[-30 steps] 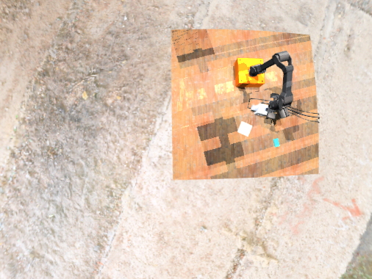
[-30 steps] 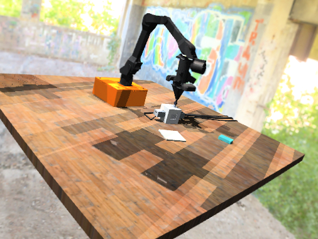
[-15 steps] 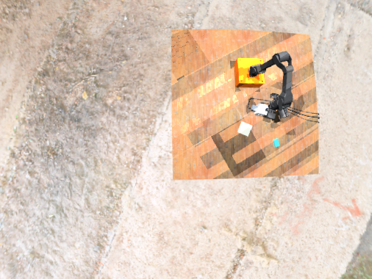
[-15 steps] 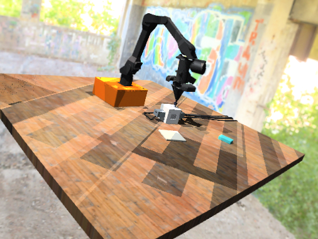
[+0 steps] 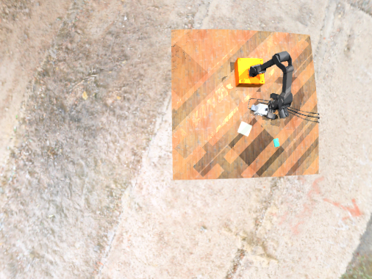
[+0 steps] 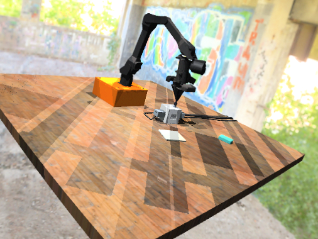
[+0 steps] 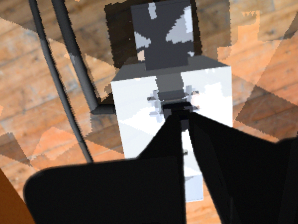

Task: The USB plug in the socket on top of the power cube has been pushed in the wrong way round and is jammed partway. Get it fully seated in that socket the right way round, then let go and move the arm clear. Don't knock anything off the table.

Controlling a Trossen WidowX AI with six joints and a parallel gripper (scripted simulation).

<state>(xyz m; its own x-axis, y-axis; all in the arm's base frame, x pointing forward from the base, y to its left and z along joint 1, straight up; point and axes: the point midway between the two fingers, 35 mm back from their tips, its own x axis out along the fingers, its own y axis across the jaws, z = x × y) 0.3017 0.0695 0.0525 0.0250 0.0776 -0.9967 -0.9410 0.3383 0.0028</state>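
My gripper tip is now 20 mm above the usb plug. From my gripper tip the other things lie so: flat white card (170 mm to the right, 130 mm ahead, 110 mm below); small teal block (280 mm ahead, 110 mm below, 100 mm to the left).
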